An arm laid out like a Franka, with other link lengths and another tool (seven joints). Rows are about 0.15 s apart.
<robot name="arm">
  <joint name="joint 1" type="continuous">
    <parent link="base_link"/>
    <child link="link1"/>
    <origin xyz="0 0 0.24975" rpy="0 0 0"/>
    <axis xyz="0 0 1"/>
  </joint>
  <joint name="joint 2" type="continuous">
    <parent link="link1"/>
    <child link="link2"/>
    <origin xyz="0 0 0" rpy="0 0 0"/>
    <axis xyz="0 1 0"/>
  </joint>
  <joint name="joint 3" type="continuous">
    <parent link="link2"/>
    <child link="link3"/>
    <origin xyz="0 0 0.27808" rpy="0 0 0"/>
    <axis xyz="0 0 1"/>
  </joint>
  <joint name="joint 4" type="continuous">
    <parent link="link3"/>
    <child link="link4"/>
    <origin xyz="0.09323 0 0" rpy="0 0 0"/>
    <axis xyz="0 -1 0"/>
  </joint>
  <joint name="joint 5" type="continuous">
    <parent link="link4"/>
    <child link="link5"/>
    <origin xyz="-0.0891 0 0.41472" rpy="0 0 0"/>
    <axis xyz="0 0 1"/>
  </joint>
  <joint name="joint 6" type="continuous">
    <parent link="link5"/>
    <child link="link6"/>
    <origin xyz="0 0 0" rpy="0 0 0"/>
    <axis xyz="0 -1 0"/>
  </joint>
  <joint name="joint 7" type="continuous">
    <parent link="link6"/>
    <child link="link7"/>
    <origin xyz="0.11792 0 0" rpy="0 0 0"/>
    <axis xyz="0 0 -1"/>
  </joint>
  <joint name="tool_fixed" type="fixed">
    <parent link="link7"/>
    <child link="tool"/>
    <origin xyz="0.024 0.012 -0.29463" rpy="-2.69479 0 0.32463"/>
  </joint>
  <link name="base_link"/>
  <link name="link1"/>
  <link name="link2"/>
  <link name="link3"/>
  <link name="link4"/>
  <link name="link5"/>
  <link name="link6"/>
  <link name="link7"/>
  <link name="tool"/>
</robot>
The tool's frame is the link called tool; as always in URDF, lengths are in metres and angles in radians. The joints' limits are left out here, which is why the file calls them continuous.
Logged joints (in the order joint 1, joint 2, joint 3, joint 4, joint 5, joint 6, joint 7), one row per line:
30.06, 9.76, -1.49, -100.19, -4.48, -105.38, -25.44
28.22, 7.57, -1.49, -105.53, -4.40, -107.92, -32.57
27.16, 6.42, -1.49, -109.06, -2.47, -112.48, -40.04
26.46, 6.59, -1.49, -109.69, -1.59, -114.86, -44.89
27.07, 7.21, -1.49, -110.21, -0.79, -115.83, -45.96
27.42, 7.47, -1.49, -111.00, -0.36, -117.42, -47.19
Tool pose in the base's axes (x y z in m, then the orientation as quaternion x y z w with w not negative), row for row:
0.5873, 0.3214, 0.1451, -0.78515, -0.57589, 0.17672, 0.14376
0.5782, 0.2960, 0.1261, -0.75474, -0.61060, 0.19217, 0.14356
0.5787, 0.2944, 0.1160, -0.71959, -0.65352, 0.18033, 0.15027
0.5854, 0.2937, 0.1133, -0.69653, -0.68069, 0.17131, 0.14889
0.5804, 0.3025, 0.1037, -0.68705, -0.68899, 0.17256, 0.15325
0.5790, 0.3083, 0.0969, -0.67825, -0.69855, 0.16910, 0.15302
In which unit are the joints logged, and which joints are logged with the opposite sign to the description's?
The joints are logged in degrees. Opposite sign: joint 6.
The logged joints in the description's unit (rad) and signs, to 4 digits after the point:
0.5246, 0.1703, -0.0260, -1.7486, -0.0782, 1.8392, -0.4440
0.4925, 0.1321, -0.0260, -1.8418, -0.0768, 1.8836, -0.5685
0.4740, 0.1121, -0.0260, -1.9035, -0.0431, 1.9631, -0.6988
0.4618, 0.1150, -0.0260, -1.9145, -0.0278, 2.0047, -0.7835
0.4725, 0.1258, -0.0260, -1.9235, -0.0138, 2.0216, -0.8022
0.4786, 0.1304, -0.0260, -1.9373, -0.0063, 2.0494, -0.8236

